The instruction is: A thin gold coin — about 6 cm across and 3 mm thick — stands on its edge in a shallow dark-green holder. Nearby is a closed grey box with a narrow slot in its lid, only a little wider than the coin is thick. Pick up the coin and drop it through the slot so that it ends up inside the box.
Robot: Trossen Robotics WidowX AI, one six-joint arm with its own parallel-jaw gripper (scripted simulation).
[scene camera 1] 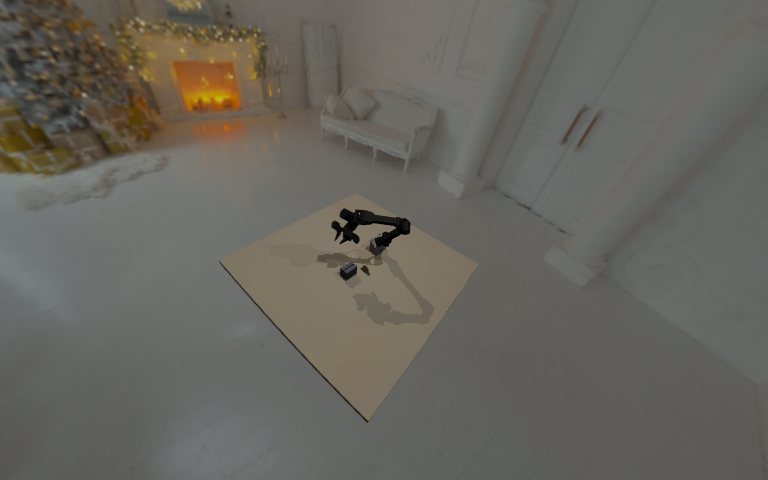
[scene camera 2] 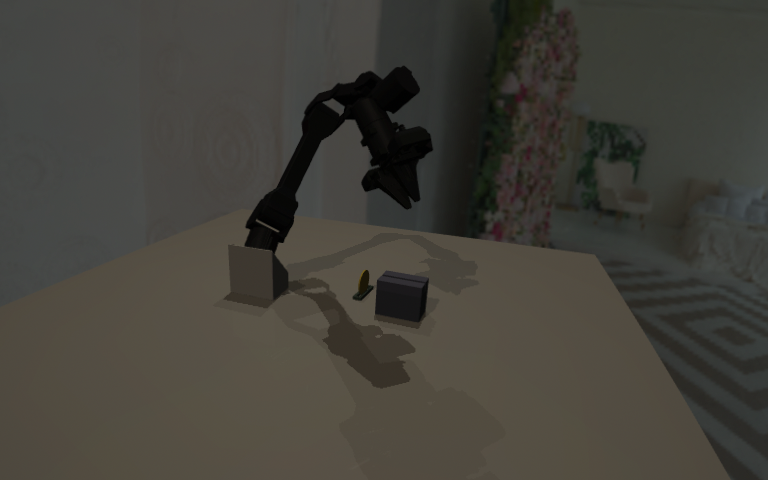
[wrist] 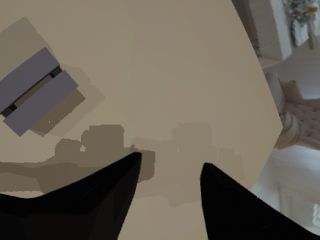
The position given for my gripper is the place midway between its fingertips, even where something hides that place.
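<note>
My gripper (scene camera 2: 413,205) is visible; the wrist camera likewise shows the gripper (wrist: 171,165).
</note>
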